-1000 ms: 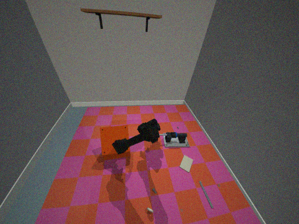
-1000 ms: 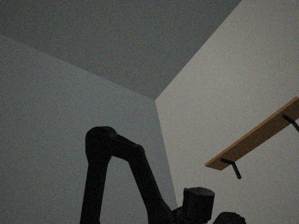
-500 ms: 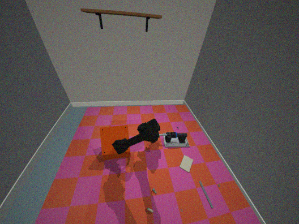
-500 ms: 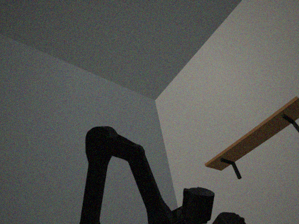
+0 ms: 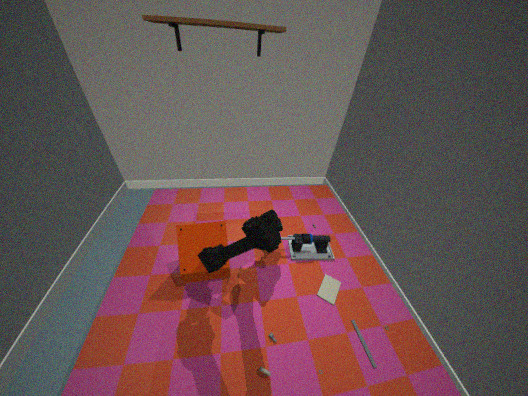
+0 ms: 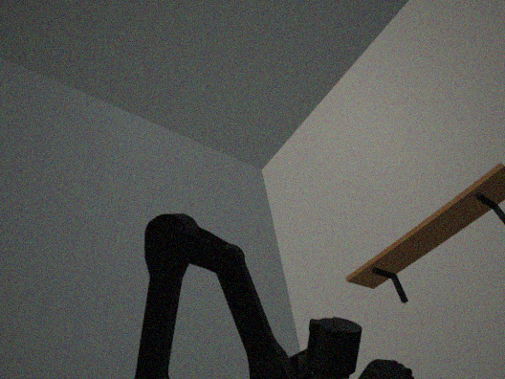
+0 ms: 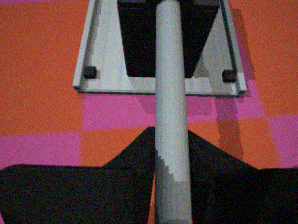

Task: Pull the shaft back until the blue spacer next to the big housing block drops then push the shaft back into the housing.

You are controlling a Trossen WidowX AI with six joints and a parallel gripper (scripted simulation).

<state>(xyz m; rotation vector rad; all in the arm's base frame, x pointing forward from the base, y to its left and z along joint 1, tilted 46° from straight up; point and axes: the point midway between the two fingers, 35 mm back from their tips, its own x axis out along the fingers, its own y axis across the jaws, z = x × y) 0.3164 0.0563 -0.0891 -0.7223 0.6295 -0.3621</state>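
My gripper tip is now 60 mm short of the grey shaft, 20 mm below it and 10 mm to the left of it. From my gripper tip the other things lie so: blue spacer 150 mm ahead, 20 mm to the right, 20 mm above; then fixture 170 mm ahead, 20 mm to the right, 10 mm below; then cream card 250 mm to the right, 190 mm ahead, 50 mm below.
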